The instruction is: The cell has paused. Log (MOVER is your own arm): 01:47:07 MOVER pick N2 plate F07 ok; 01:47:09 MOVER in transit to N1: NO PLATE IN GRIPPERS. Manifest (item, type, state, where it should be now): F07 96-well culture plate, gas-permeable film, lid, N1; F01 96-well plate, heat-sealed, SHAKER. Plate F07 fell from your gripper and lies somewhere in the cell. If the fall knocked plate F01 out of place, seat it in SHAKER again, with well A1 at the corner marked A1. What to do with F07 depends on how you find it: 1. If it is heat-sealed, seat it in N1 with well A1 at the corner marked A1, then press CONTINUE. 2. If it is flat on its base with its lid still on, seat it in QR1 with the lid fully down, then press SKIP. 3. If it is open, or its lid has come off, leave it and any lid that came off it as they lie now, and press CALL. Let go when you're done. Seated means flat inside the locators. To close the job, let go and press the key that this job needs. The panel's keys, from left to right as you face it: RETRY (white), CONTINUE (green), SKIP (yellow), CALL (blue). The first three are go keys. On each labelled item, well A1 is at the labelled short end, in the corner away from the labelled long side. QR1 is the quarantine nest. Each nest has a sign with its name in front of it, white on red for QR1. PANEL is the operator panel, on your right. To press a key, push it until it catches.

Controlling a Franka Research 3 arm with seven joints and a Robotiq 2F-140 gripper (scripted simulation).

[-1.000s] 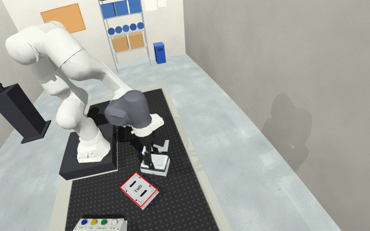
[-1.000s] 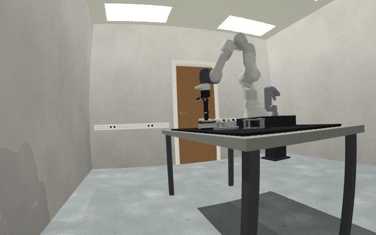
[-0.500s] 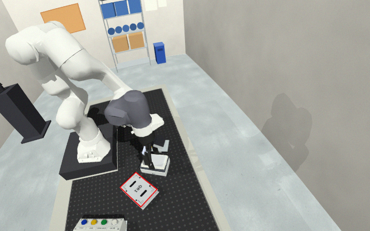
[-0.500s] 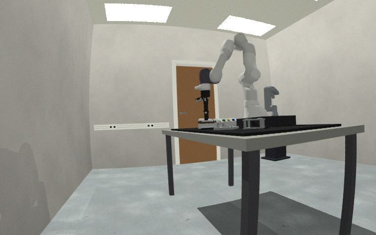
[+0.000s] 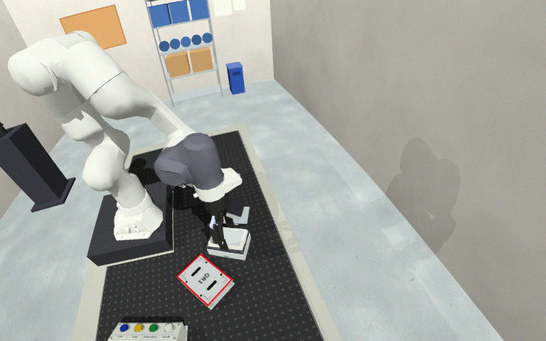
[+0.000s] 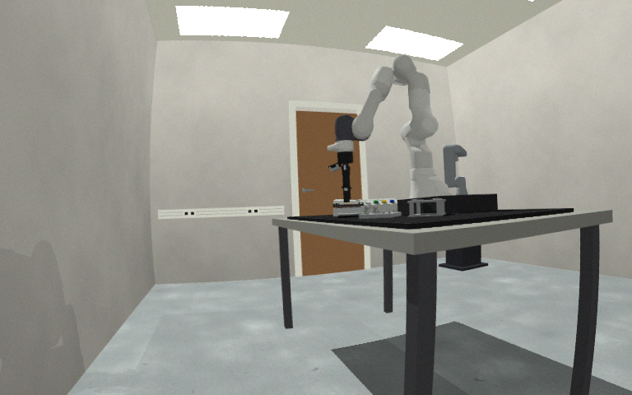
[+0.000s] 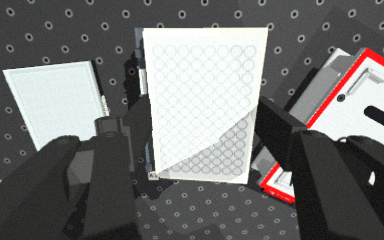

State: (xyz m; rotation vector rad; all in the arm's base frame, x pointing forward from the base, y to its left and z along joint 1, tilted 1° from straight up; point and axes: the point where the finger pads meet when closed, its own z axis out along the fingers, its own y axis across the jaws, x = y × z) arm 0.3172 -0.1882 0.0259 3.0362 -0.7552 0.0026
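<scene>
My hand is 20 mm above the white 96-well plate. The rest, counted from my hand: pale flat rectangular piece (150 mm to the left, 80 mm below, 40 mm ahead); then white retry key (260 mm to the right, 240 mm behind, 30 mm below); then green continue key (290 mm behind, 250 mm to the right, 30 mm below).
</scene>
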